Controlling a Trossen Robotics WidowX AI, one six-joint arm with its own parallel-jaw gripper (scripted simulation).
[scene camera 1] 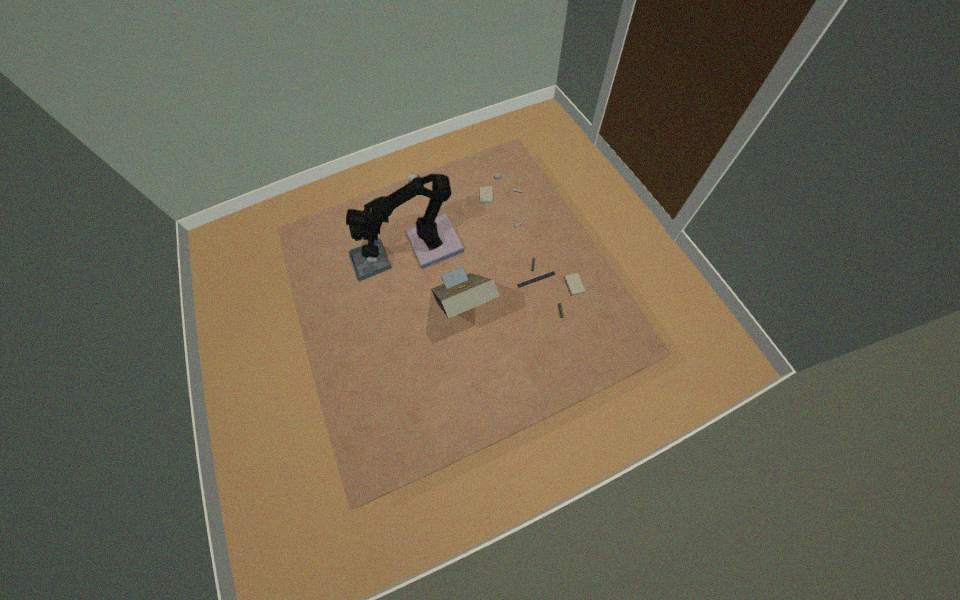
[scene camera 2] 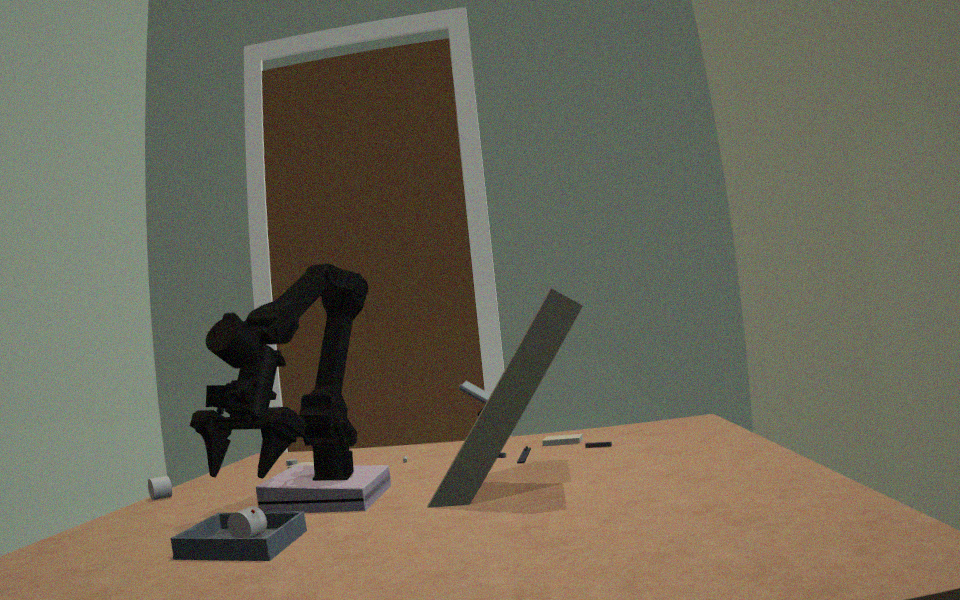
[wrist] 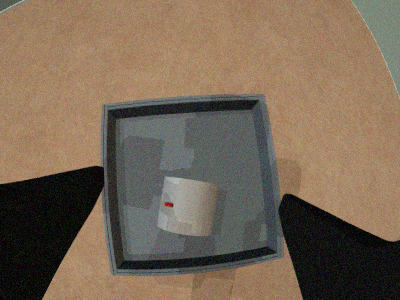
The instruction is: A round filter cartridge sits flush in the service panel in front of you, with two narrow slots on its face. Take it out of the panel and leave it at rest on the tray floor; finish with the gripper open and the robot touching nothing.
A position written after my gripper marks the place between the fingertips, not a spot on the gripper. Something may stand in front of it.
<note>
My gripper (scene camera 2: 236, 477) is open, with nothing in its grasp. I also see a white round cartridge (wrist: 187, 207) and a service panel (scene camera 2: 508, 401).
My gripper shows as well in the wrist view (wrist: 193, 191). The service panel also shows in scene camera 1 (scene camera 1: 477, 290).
</note>
